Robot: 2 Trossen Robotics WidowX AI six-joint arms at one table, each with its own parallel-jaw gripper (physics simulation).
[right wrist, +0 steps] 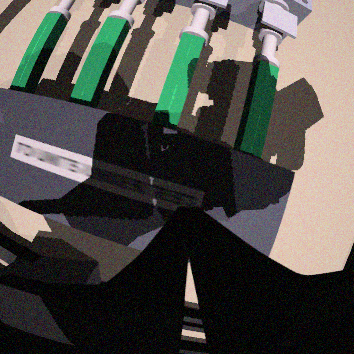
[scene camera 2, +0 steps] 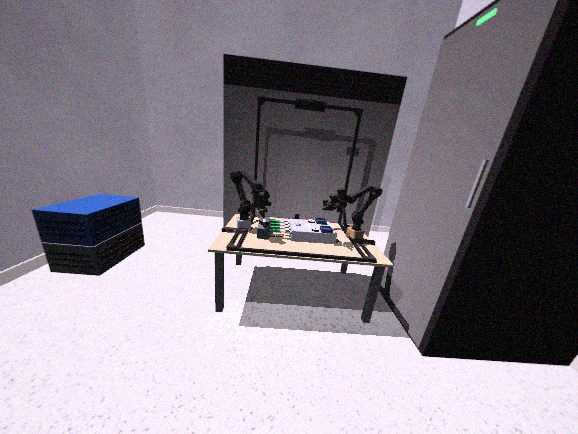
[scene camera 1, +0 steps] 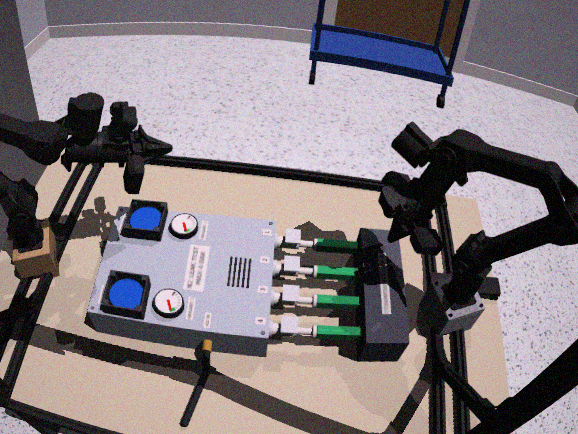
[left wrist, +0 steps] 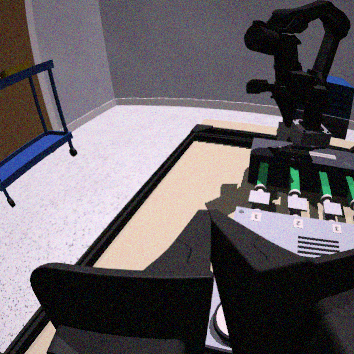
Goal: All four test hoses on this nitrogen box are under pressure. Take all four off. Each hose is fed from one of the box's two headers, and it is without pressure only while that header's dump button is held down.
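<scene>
There is a grey nitrogen box here, and its spot at [scene camera 1: 217, 275] and its spot at [scene camera 2: 302, 224] are the same spot.
</scene>
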